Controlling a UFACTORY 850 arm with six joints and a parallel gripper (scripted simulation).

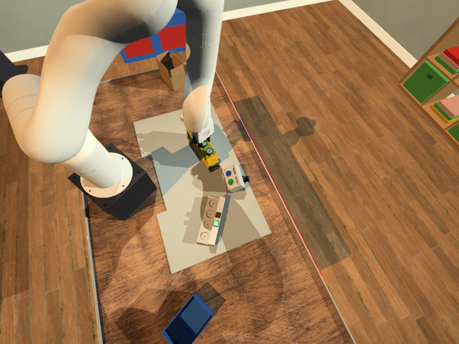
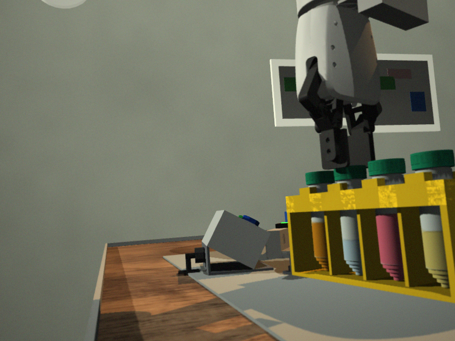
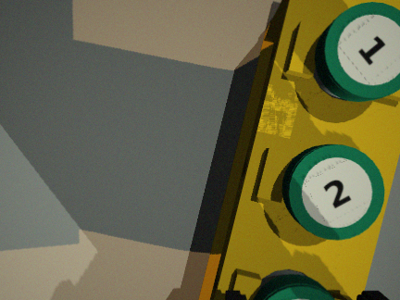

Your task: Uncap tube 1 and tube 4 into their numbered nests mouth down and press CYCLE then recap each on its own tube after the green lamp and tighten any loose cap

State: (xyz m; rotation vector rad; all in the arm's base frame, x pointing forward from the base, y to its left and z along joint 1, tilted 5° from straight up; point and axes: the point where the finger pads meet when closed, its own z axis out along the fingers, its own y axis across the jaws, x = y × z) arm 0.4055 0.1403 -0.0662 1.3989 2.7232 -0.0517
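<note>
The green cap lies 2 cm ahead of my hand, 5 cm to the right of it and 2 cm below it. Also, from my hand: blue cycle key 9 cm ahead, 16 cm to the right, 7 cm below; grey key housing 11 cm ahead, 18 cm to the right, 9 cm below; green key 9 cm ahead, 20 cm to the right, 7 cm below.
</note>
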